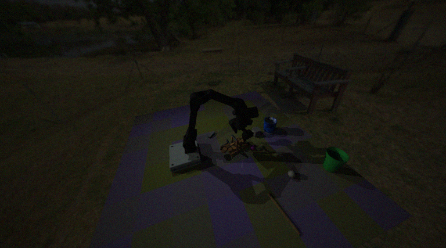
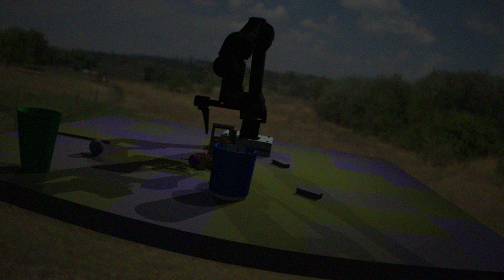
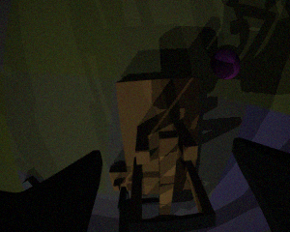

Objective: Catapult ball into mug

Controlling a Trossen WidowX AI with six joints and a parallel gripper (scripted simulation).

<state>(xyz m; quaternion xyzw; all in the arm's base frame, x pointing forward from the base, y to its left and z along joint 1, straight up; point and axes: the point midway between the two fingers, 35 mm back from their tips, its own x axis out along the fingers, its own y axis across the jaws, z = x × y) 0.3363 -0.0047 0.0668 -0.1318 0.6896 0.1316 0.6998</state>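
The purple ball lies 7 cm below my gripper tip, 7 cm ahead of it and 5 cm to the right of it. The rest, counted from my gripper tip: wooden catapult 7 cm behind, 3 cm below, 1 cm to the right; then blue mug 26 cm ahead, 10 cm to the left, 5 cm below; then grey block 15 cm ahead, 8 cm to the left, 6 cm below.
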